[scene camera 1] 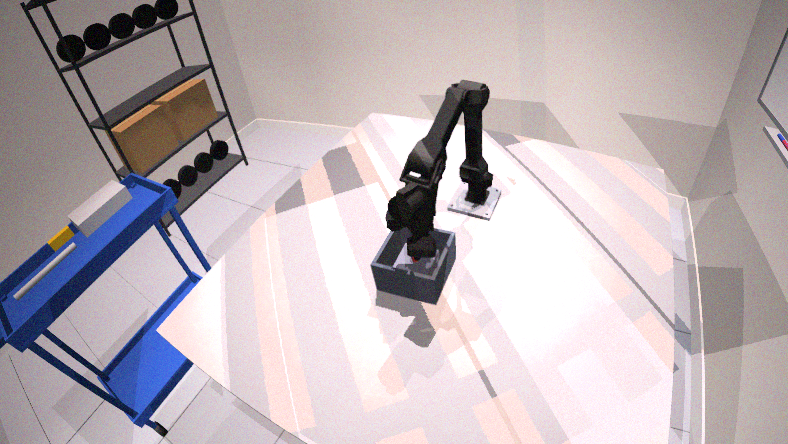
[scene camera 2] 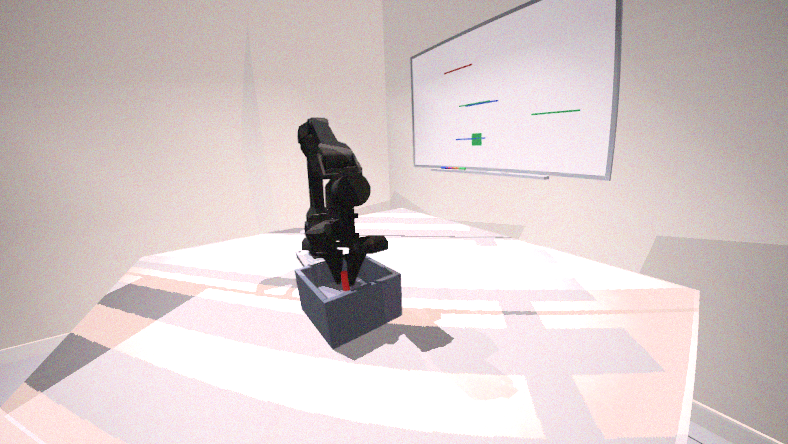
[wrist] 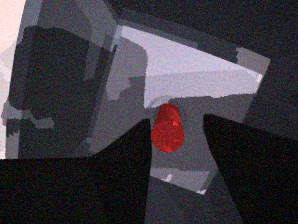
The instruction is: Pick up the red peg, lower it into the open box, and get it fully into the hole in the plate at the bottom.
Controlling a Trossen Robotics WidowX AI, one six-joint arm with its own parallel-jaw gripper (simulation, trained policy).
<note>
The pictures show: the gripper and a red peg.
The gripper shows as well in scene camera 1 and in the wrist view.
</note>
